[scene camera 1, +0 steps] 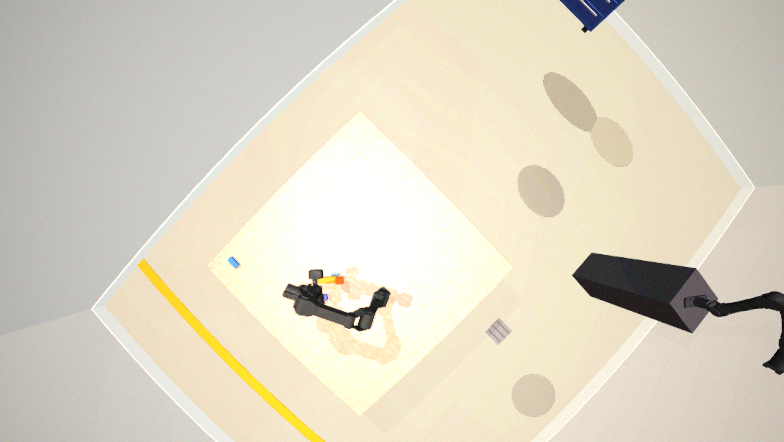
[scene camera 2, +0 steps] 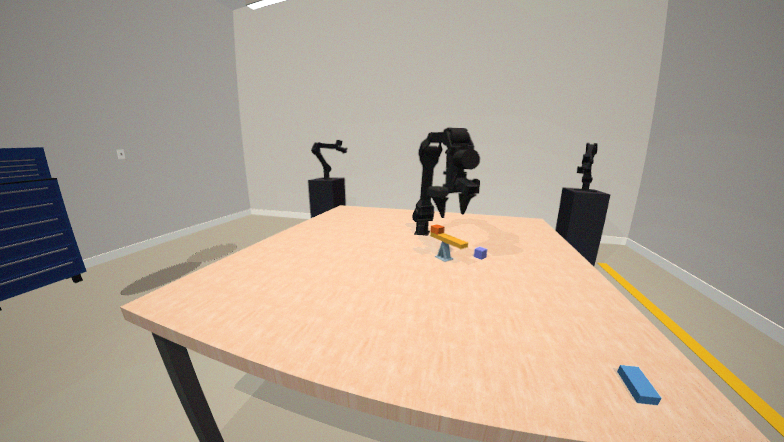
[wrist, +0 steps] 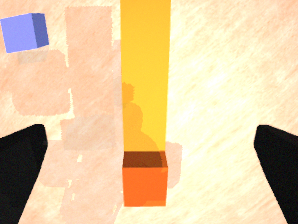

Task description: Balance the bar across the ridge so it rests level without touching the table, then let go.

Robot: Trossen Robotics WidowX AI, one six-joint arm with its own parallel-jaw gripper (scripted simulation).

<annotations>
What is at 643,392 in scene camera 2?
A flat blue block.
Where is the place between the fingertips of my gripper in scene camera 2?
452,216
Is my gripper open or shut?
Open.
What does my gripper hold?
Nothing.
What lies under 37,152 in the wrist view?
My gripper.
</annotations>
